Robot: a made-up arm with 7 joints.
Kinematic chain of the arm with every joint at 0, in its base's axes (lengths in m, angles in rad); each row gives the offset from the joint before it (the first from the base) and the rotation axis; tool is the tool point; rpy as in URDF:
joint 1: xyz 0 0 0.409 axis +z
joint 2: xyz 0 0 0 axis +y
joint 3: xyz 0 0 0.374 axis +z
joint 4: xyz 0.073 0 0 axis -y
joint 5: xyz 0.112 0 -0.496 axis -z
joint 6: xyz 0 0 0 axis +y
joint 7: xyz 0.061 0 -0.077 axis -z
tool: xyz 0 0 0 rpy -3.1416 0 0
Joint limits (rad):
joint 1: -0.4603..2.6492
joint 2: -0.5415..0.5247
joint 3: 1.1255..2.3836
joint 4: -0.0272..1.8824
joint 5: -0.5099..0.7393
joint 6: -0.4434..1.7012
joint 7: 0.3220..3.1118
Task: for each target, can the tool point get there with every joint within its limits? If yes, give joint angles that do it. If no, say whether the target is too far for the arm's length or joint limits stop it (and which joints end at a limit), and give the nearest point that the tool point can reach.
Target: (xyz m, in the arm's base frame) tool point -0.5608 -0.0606 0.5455
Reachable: yes | joints 1.3198 0.4365 2.0085 0.7716 0.4751 0.4654 0.9606
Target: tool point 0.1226 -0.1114 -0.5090
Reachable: no: joint limits stop it (at a limit: joint 1, joint 2, joint 3, joint 5) | nearest point -0.0030 -0.1984 0.1322 | short by 0.659 m
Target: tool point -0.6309 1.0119 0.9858
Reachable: no: too far | nearest point -0.4356 0.6902 0.8143 | short by 0.414 m
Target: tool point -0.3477 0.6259 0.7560
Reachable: yes | joints 0.9952 0.4124 1.3741 1.4012 0.5830 -0.2104 1.3979
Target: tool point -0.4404 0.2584 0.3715
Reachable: yes | joints 0.4766 -0.0423 2.1448 0.6989 -0.1226 1.0239 1.3971
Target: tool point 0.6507 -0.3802 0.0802
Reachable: no: joint limits stop it (at a limit: joint 1, joint 2, joint 3, joint 5, joint 6) | nearest point 0.2338 -0.5188 0.2887 | short by 0.486 m
